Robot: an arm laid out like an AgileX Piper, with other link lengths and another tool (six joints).
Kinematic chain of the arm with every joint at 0, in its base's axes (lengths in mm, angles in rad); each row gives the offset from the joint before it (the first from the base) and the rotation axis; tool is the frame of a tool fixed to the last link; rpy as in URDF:
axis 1: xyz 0 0 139 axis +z
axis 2: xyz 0 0 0 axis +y
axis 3: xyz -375.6 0 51.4 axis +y
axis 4: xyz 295 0 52 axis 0.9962 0 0.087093
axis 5: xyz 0 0 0 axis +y
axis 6: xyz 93.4 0 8.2 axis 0.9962 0 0.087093
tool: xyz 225.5 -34 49.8 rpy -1.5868 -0.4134 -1.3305
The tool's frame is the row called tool.
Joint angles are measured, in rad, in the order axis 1, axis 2, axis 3, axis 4, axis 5, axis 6. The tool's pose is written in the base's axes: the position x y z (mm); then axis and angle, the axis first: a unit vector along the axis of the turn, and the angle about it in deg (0 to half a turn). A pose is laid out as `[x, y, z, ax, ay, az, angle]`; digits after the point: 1 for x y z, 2 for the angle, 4 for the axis.
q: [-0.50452, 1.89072, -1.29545, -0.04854, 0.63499, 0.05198]
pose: [504.8, -328.6, 76.7, -0.6771, 0.7256, -0.1225, 162.81]
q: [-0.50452, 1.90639, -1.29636, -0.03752, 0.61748, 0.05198]
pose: [509.4, -328.8, 70.1, -0.6748, 0.7277, -0.1227, 162.26]
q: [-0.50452, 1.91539, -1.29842, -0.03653, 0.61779, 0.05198]
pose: [509.5, -328.7, 65.4, -0.6746, 0.7285, -0.1191, 162.35]
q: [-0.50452, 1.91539, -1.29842, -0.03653, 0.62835, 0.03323]
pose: [507.6, -327.2, 64.0, -0.6811, 0.7233, -0.1138, 162.85]
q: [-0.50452, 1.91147, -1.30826, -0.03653, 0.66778, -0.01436]
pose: [503.4, -323.6, 65.1, -0.6974, 0.7096, -0.1007, 164.09]
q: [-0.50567, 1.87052, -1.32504, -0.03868, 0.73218, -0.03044]
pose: [495.2, -320.5, 87.2, -0.7022, 0.7052, -0.0977, 164.62]
